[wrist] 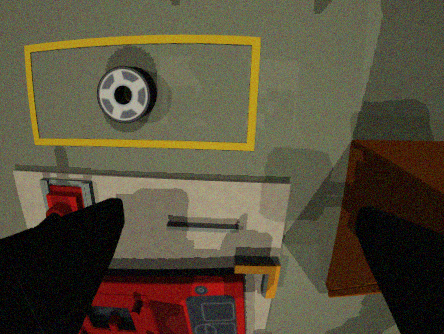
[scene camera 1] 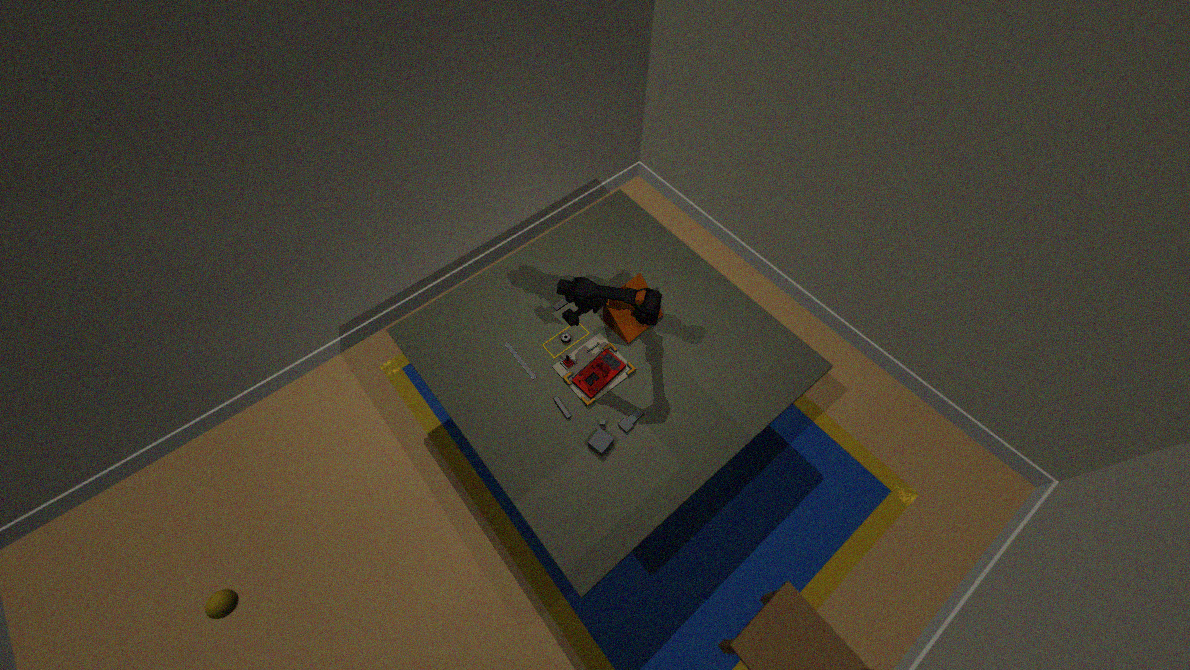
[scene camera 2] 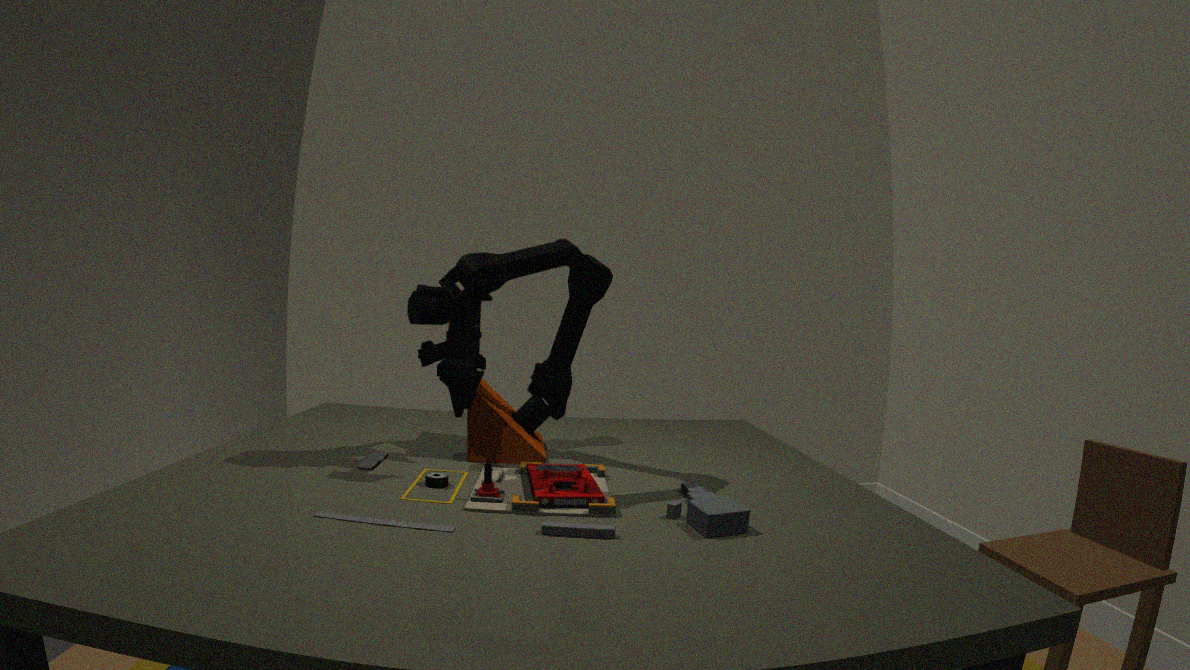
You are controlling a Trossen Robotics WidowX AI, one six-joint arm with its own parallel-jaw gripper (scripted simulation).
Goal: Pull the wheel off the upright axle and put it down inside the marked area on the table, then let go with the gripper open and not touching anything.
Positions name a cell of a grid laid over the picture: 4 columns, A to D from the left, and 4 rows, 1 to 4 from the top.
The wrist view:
my gripper: C3
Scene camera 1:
red board: C3
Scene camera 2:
my gripper: B3
long flat grey strip: B4
